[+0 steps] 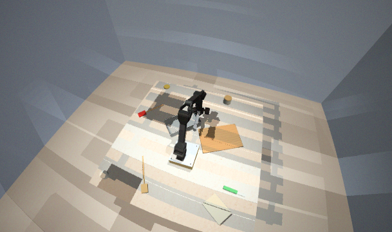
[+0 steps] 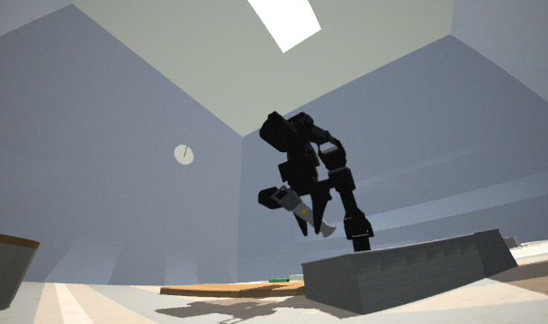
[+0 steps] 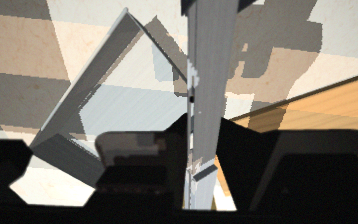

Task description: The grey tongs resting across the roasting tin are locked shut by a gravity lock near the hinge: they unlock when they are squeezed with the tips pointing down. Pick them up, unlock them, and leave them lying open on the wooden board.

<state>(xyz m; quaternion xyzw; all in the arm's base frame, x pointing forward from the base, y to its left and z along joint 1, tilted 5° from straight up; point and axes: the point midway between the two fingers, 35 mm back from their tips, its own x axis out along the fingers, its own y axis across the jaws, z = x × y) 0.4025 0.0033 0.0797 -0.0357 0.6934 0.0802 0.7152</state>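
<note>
My gripper tip is now 90 mm past the wooden board, 250 mm to the left of it and 100 mm above it. The rest, counted from my gripper tip: yellow disc (330 mm ahead, 520 mm to the left, 90 mm below); then red spatula (70 mm behind, 520 mm to the left, 100 mm below); then grey roasting tin (80 mm behind, 120 mm to the left, 70 mm below).
</note>
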